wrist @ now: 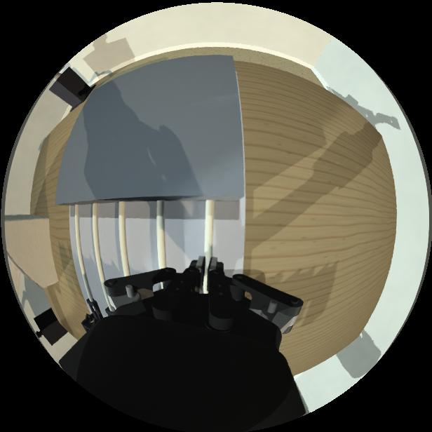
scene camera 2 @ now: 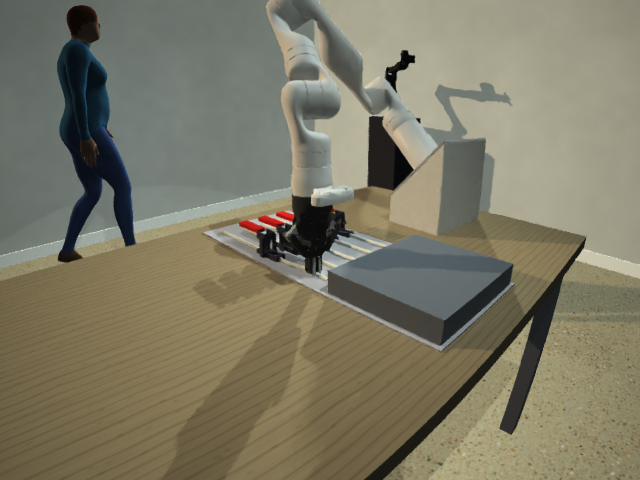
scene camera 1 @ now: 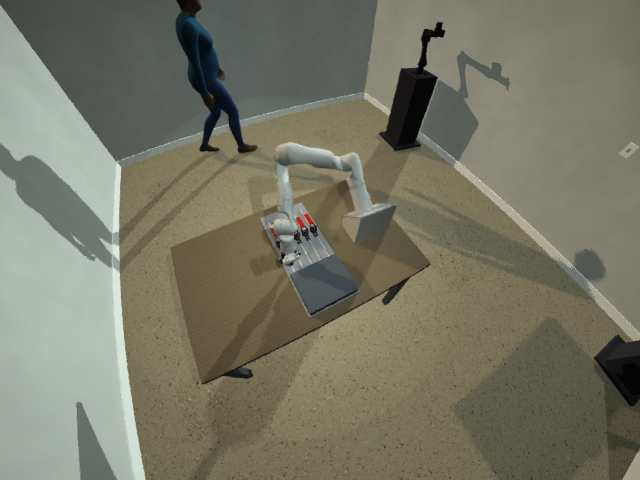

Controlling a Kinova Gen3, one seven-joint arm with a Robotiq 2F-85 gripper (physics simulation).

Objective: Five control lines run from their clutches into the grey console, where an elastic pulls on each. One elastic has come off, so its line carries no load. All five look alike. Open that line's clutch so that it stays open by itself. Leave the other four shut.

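Frame: origin at the arm's base, x right, y ahead, z up, level; metres.
Seen in the pictures: gripper, fingertip midpoint: point(scene camera 2: 313, 274) point(scene camera 1: 290, 264); arm's base, link origin: point(scene camera 2: 431, 167) point(scene camera 1: 363, 211).
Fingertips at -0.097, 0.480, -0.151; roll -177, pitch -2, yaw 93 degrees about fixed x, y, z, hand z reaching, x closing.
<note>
Pixels of each thing's top centre, then the offset from my fingertips to it, as dx, dy, dz. "spot": a spot on its surface instead. Level surfaces: height alone.
- grey console, top centre: point(scene camera 2: 427, 267) point(scene camera 1: 324, 281) -0.174, -0.128, +0.041
- pale board, surface height: dz -0.004
- outermost black clutch, surface spot: point(scene camera 2: 267, 244) spot: +0.145, +0.021, +0.023
- wooden table, surface height: dz -0.006
The grey console point(scene camera 1: 324, 285) point(scene camera 2: 418, 273) point(wrist: 165, 135) sits at one end of a pale board point(scene camera 2: 310, 282). Five cream lines run into it. My gripper point(scene camera 2: 313, 266) point(wrist: 207, 264) points down close in front of the console and is shut on the outermost line point(wrist: 209, 225), the rightmost in the wrist view. The neighbouring line point(wrist: 161, 225) and the other three lie to the left, apart from the fingers. The outermost black clutch point(scene camera 2: 267, 244) is behind the gripper, with its red lever point(scene camera 2: 251, 226) point(scene camera 1: 273, 233) lying low. More red levers point(scene camera 2: 270, 221) point(scene camera 1: 309, 219) show; my arm hides parts of the row.
The wooden table point(scene camera 1: 227, 299) point(scene camera 2: 206, 387) point(wrist: 310, 210) extends beside the board. My arm's wedge-shaped base block point(scene camera 1: 372, 223) point(scene camera 2: 439, 191) stands on the board's other side. A person point(scene camera 1: 204, 62) point(scene camera 2: 82, 98) and a black pedestal point(scene camera 1: 410, 103) point(scene camera 2: 379, 155) stand beyond the table.
</note>
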